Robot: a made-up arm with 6 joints. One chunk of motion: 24 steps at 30 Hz.
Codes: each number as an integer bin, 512 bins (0 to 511) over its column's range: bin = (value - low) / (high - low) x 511, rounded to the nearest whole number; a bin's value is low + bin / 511 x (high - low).
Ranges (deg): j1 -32.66..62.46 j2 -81.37..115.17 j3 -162.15..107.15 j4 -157..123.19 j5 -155.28..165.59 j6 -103.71..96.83
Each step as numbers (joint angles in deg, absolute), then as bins.
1 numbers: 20.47 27.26 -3.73 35.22 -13.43 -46.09
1 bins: 285 282 301 351 226 147
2 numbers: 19.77 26.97 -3.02 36.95 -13.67 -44.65
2 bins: 282 282 302 354 226 150
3 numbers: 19.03 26.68 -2.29 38.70 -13.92 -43.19
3 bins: 278 281 303 357 225 154
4 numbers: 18.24 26.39 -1.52 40.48 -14.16 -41.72
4 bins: 273 280 305 360 225 158
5 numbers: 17.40 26.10 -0.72 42.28 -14.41 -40.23
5 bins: 269 279 306 363 224 162
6 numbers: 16.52 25.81 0.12 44.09 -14.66 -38.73
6 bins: 264 279 308 367 224 166
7 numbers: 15.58 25.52 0.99 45.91 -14.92 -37.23
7 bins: 259 278 310 370 224 169
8 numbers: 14.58 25.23 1.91 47.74 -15.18 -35.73
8 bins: 254 277 311 373 223 173
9 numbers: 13.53 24.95 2.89 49.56 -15.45 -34.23
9 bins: 248 276 313 377 223 177
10 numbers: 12.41 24.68 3.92 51.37 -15.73 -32.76
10 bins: 242 276 315 380 222 181
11 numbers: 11.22 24.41 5.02 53.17 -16.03 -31.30
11 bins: 236 275 317 383 222 185
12 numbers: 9.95 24.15 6.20 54.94 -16.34 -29.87
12 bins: 229 274 319 387 221 188
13 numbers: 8.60 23.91 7.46 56.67 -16.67 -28.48
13 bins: 222 274 322 390 221 192
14 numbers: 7.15 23.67 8.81 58.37 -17.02 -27.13
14 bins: 214 273 324 393 220 195
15 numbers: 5.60 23.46 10.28 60.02 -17.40 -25.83
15 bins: 206 273 327 396 220 198
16 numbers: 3.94 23.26 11.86 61.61 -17.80 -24.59
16 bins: 197 272 330 399 219 202
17 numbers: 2.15 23.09 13.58 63.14 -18.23 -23.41
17 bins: 187 272 333 401 218 205
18 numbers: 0.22 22.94 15.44 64.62 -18.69 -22.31
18 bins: 177 271 337 404 218 207
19 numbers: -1.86 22.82 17.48 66.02 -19.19 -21.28
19 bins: 165 271 341 407 217 210
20 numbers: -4.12 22.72 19.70 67.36 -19.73 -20.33
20 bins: 153 271 345 409 216 212
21 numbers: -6.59 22.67 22.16 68.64 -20.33 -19.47
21 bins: 140 271 350 412 215 215
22 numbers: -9.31 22.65 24.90 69.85 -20.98 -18.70
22 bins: 125 270 355 414 214 217
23 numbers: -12.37 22.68 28.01 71.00 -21.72 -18.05
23 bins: 109 271 361 416 213 218
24 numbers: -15.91 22.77 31.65 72.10 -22.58 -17.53
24 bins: 90 271 368 418 211 220
